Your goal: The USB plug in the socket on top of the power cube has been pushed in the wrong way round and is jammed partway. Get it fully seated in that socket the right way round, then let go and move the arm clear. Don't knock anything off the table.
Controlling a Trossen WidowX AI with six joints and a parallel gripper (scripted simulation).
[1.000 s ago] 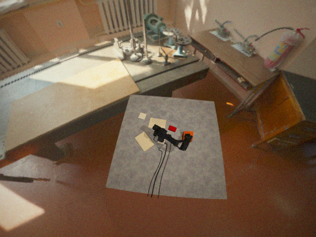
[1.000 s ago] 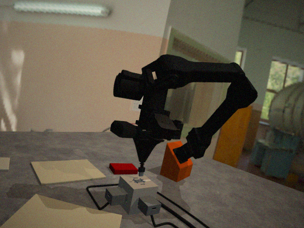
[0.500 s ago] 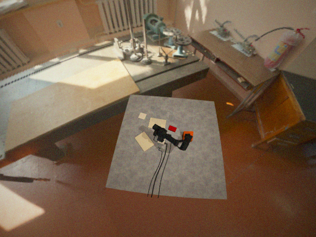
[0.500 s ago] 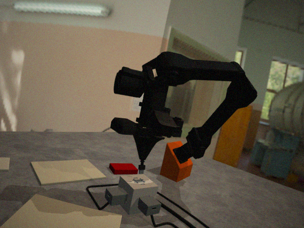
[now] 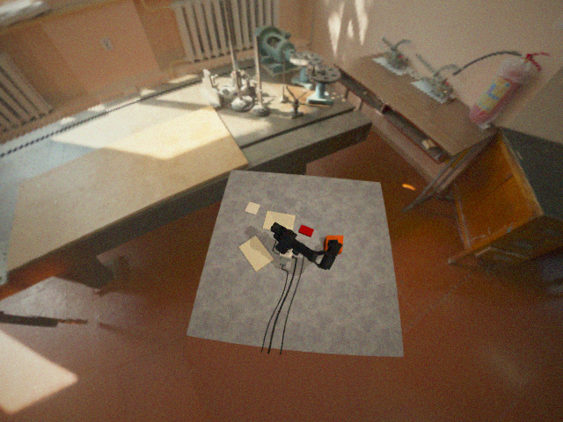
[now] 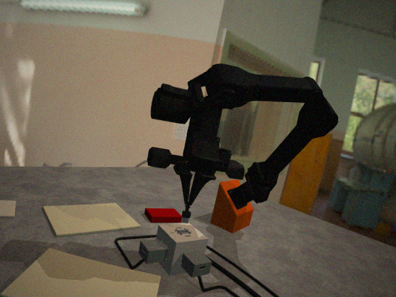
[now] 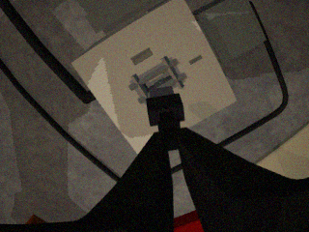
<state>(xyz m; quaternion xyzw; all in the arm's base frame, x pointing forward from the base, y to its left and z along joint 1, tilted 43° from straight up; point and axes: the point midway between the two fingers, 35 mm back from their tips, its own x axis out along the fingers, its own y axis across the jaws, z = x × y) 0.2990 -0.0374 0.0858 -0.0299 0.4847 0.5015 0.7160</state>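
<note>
Now: the black USB plug 20 mm below my gripper tip. From my gripper tip the other things lie so: flat red block: 170 mm to the right, 140 mm behind, 120 mm below.
</note>
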